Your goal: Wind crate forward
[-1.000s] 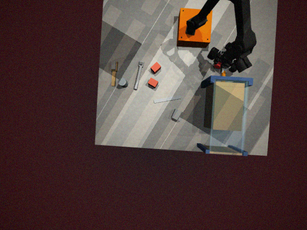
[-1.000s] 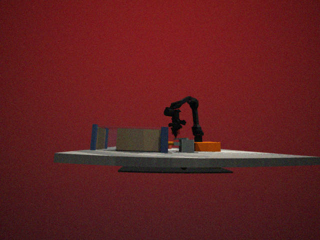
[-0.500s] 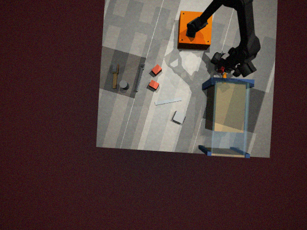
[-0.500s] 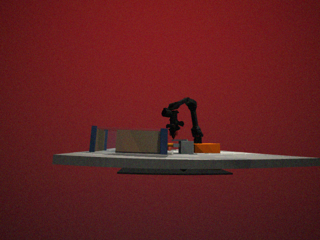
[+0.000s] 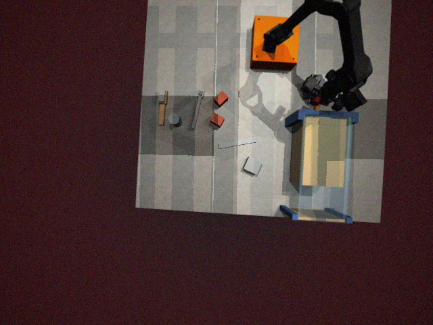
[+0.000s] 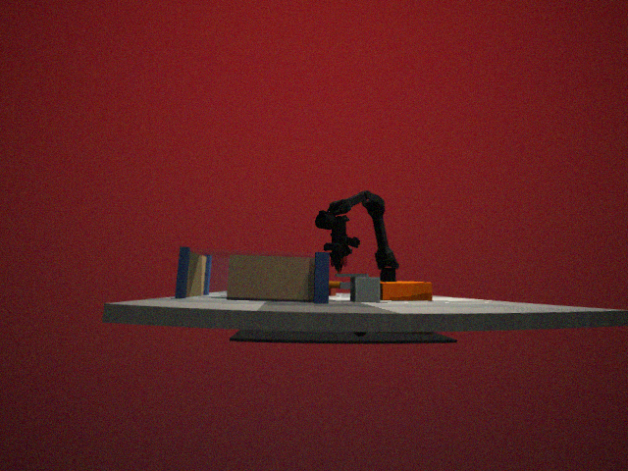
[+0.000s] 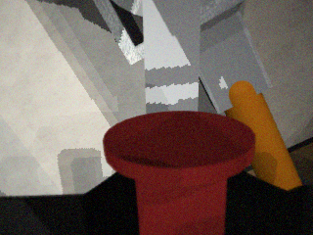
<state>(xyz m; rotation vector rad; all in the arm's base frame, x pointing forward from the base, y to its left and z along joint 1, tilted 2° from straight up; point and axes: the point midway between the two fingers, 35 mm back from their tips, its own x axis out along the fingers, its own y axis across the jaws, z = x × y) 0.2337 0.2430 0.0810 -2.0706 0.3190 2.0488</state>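
Right now my gripper tip is 60 mm short of the blue frame and 60 mm to the right of it. Also, from my gripper tip: grey crank handle (40 mm behind, 10 mm to the left, 10 mm below); winch (110 mm behind, 20 mm to the left, 80 mm below); red knob (20 mm above).
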